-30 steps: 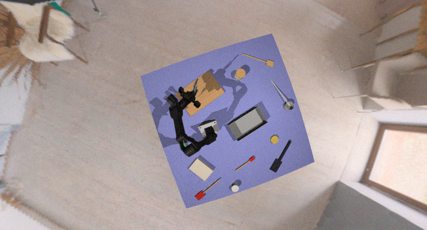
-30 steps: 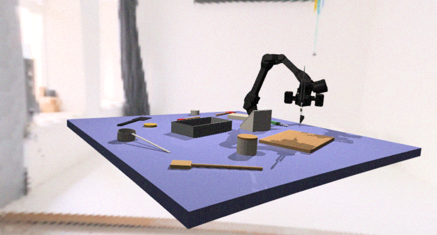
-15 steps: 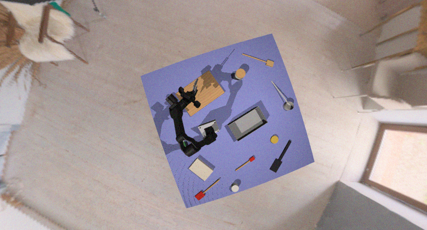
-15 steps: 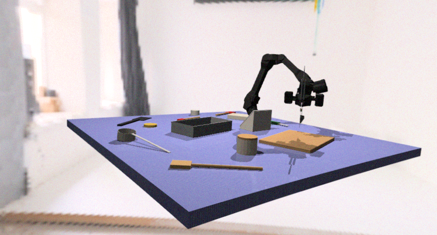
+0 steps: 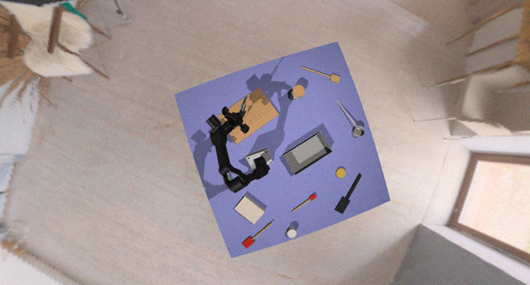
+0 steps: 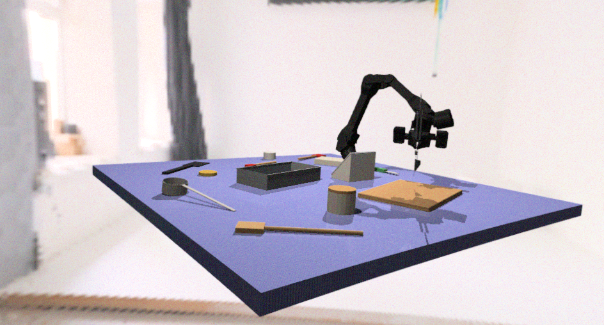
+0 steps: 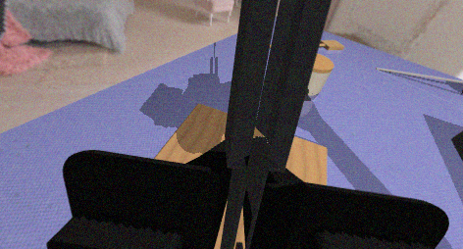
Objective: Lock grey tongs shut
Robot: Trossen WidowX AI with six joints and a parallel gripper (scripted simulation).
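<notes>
Right now my gripper tip is 160 mm above the wooden board. The rest, counted from my gripper tip: wooden lid (380 mm ahead, 20 mm to the left, 130 mm below); then roasting tin (280 mm ahead, 400 mm to the right, 140 mm below); then cream block (240 mm behind, 620 mm to the right, 160 mm below).
</notes>
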